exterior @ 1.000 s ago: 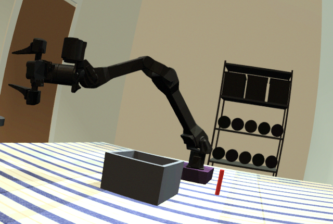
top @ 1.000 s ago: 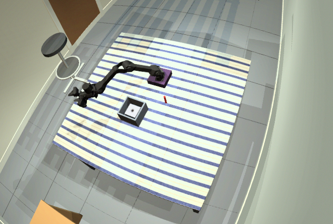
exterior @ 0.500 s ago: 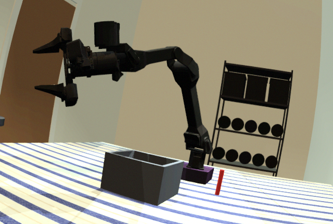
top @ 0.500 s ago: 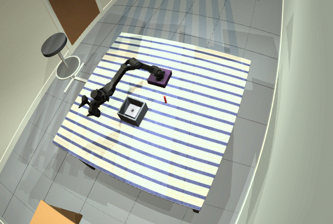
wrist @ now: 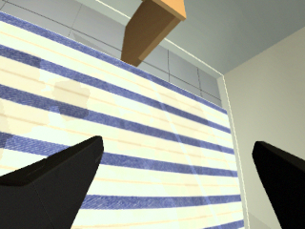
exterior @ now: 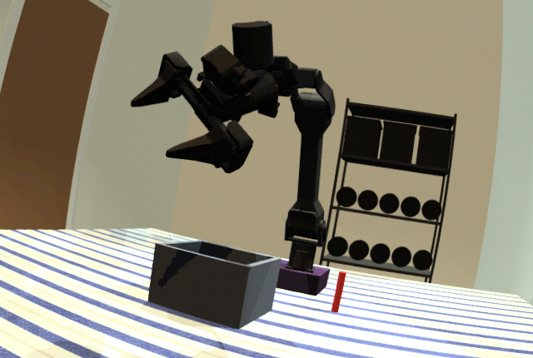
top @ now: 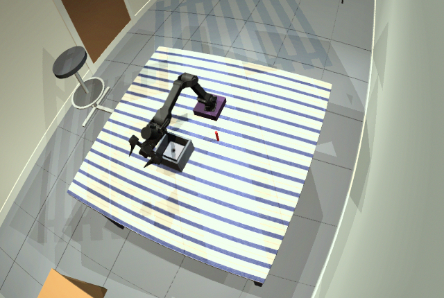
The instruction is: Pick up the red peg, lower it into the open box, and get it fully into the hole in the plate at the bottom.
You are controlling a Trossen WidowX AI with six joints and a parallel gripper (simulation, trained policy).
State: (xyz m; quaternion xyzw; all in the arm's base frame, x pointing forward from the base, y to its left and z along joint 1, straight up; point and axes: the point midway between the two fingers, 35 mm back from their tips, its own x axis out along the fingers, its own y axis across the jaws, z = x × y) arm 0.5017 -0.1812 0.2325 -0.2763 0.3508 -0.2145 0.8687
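Right now my gripper tip is 34 cm past the red peg, 29 cm to the right of it and 22 cm above it. From my gripper tip the other things lie so: grey box: 23 cm below, 20 cm behind, 8 cm to the left.
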